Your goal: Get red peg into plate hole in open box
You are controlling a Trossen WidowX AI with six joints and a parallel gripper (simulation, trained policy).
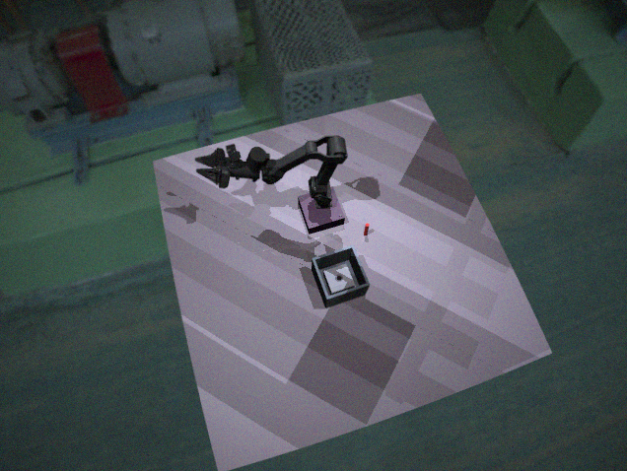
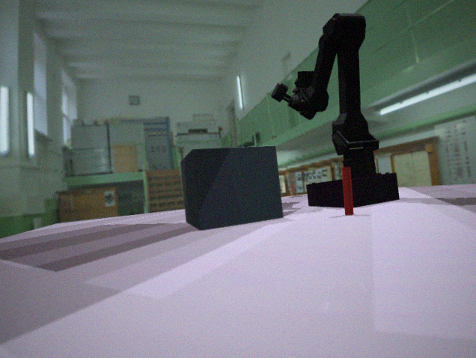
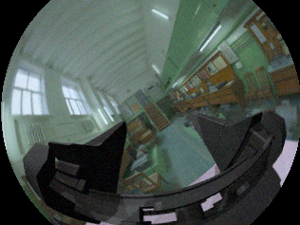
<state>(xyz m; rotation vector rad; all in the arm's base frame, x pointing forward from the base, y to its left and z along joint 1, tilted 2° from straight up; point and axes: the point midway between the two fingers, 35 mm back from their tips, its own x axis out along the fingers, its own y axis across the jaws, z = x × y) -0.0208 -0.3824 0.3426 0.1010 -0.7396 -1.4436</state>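
Right now my gripper tip is 58 cm to the right of the red peg, 36 cm above it and 16 cm short of it. Also, from my gripper tip: plate: 43 cm to the left, 36 cm below, 34 cm ahead.
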